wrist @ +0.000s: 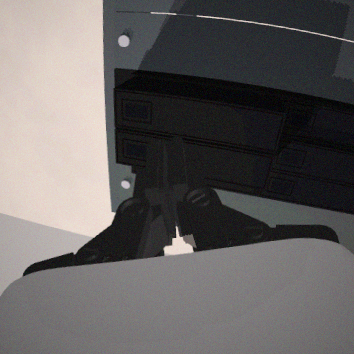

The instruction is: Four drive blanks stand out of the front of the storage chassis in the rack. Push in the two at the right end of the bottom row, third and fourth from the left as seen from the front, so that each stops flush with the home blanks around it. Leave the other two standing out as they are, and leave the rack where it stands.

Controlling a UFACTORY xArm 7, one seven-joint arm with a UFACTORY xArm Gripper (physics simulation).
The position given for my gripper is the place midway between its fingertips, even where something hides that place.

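Visible here: a rack (259, 104), together with my gripper (170, 162).
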